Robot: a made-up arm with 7 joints.
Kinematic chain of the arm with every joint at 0, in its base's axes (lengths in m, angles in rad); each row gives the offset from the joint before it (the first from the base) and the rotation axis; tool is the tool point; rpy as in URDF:
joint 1: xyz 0 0 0.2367 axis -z
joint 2: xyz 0 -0.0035 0.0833 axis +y
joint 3: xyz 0 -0.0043 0.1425 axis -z
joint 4: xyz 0 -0.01 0.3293 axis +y
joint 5: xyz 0 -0.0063 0.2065 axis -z
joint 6: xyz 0 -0.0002 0.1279 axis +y
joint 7: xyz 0 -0.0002 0.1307 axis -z
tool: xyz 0 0 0 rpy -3.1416 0 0
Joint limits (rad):
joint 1: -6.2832..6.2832
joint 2: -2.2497..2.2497
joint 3: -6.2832..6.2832
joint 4: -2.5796..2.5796
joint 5: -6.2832..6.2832
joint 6: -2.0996..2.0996
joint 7: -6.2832..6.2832
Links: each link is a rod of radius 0.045 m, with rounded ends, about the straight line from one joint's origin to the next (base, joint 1, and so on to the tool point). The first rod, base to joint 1, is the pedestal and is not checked.
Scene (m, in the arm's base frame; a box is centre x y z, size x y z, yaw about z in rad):
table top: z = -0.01
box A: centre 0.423 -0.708 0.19 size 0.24 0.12 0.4 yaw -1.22
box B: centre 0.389 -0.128 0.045 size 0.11 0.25 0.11 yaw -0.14
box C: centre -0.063 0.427 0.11 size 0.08 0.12 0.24 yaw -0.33
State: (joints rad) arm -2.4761 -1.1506 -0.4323 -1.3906 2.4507 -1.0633 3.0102
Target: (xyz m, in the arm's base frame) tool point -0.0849 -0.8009 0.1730
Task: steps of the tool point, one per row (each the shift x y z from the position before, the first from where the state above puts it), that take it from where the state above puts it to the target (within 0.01 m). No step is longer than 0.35 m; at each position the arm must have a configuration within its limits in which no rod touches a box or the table.
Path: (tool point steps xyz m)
1: -0.0537 -0.1617 0.1283
2: -0.1126 -0.1298 0.1454
3: -0.1582 -0.0744 0.1557
4: -0.1886 -0.1040 -0.2609
5: -0.2112 0.0264 -0.2391

